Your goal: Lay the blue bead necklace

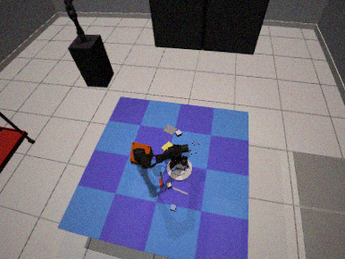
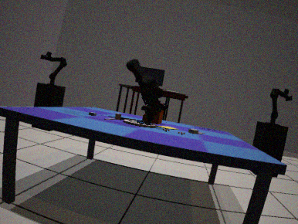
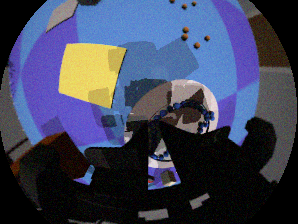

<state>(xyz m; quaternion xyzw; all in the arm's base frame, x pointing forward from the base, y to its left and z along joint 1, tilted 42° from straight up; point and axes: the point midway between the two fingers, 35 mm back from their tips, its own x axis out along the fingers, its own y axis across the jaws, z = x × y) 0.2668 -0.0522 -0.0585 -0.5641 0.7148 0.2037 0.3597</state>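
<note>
Right now the round white bead board is 50 mm to the right of my gripper tip, 40 mm ahead of it and 10 mm below it. The rest, counted from my gripper tip: red-handled tool: 170 mm to the right, 90 mm behind, 10 mm below; yellow card: 120 mm to the left, 70 mm behind, 10 mm below; thin pale stick: 230 mm to the right, 70 mm ahead, 10 mm below.
</note>
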